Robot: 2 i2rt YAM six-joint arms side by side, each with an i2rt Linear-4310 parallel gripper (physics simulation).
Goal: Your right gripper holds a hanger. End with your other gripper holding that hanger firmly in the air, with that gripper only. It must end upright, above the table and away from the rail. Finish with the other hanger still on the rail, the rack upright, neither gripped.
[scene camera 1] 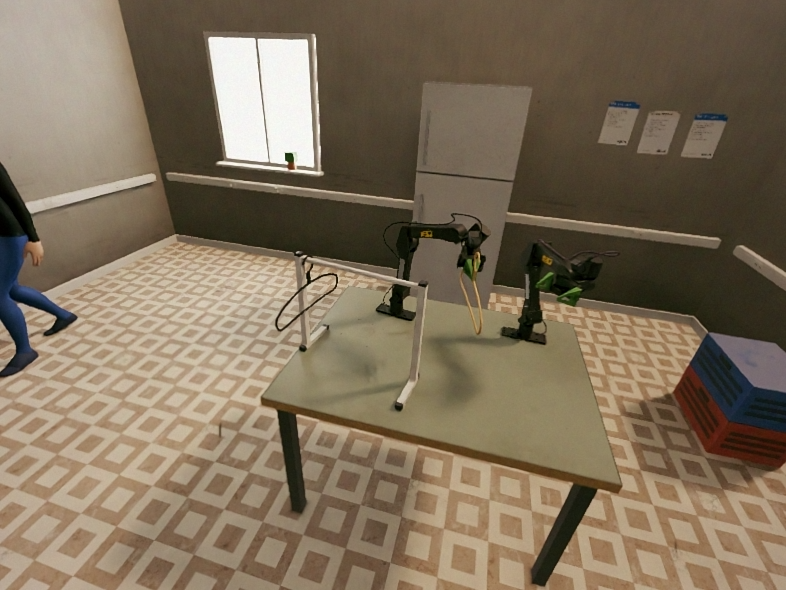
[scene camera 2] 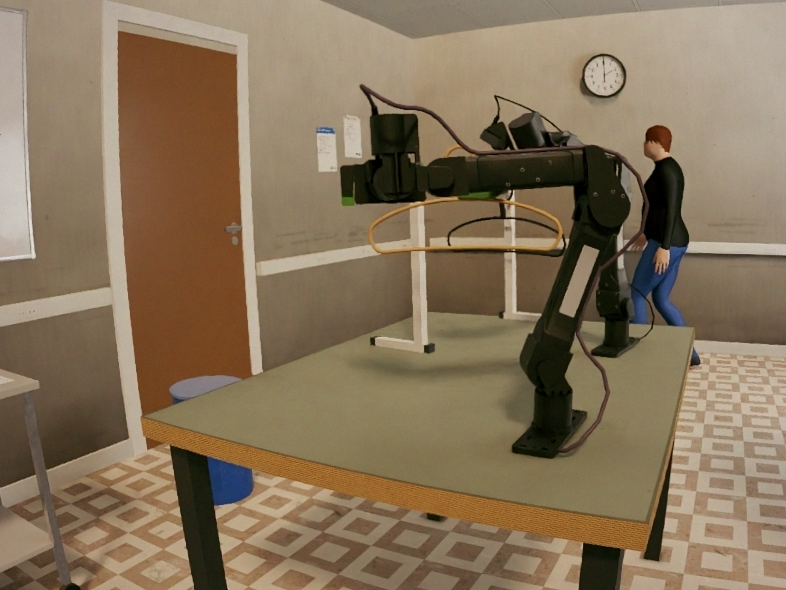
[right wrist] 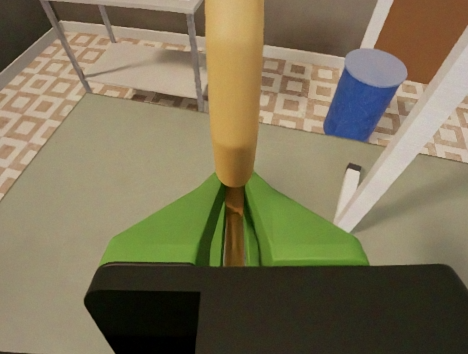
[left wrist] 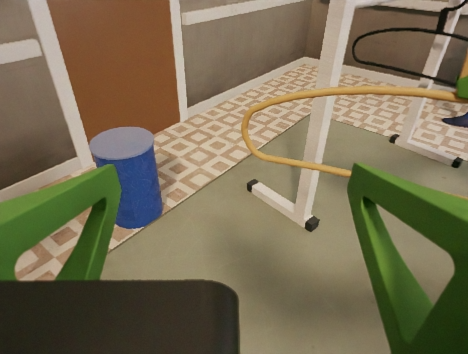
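Seen in the pictures: left gripper, fingertip midpoint: [scene camera 1: 546, 292] [left wrist: 234, 176]; right gripper, fingertip midpoint: [scene camera 1: 473, 279] [left wrist: 456, 86]; left arm's base at its link origin: [scene camera 1: 523, 336] [scene camera 2: 552, 433]; right arm's base at its link origin: [scene camera 1: 396, 312] [scene camera 2: 616, 348].
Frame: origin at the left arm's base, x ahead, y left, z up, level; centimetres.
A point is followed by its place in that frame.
My right gripper [scene camera 1: 470, 268] @(x 29.5, y -26.4, z 38.7 cm) [right wrist: 234, 177] @(x 29.5, y -26.4, z 38.7 cm) is shut on the tan hanger [scene camera 1: 478, 331] @(x 48.3, y -21.3, z 29.3 cm) [scene camera 2: 466, 250] [right wrist: 234, 75], which hangs upright in the air above the table, apart from the rail. My left gripper [scene camera 1: 557, 288] @(x 33.1, y -1.5, z 40.7 cm) [left wrist: 234, 176] @(x 33.1, y -1.5, z 40.7 cm) is open and empty, to the right of the tan hanger in scene camera 1. In the left wrist view the tan hanger's loop [left wrist: 375, 91] @(x 35.3, y -24.2, z 37.3 cm) shows beyond the fingers, not touching them. The black hanger [scene camera 1: 279, 328] @(x 63.2, y -88.5, z 23.3 cm) [scene camera 2: 501, 217] @(x 43.7, y -86.2, z 32.0 cm) [left wrist: 354, 48] @(x 63.2, y -88.7, z 24.4 cm) hangs at the far end of the upright white rack [scene camera 1: 419, 336] @(x 49.4, y -40.8, z 22.9 cm) [scene camera 2: 418, 285] @(x 47.5, y -40.3, z 16.9 cm) [left wrist: 330, 60] @(x 47.6, y -40.3, z 34.3 cm) [right wrist: 407, 140] @(x 46.9, y -40.9, z 27.2 cm).
The green-grey table [scene camera 1: 507, 406] @(x 48.6, y -5.9, z 0.0 cm) [scene camera 2: 355, 393] @(x 42.3, y -4.8, z 0.0 cm) carries both arms and the rack. The rack's near post stands beyond the tan hanger in the left wrist view. A blue bin [left wrist: 137, 185] [right wrist: 362, 100] stands on the floor past the table edge. A person [scene camera 2: 665, 196] stands behind the table.
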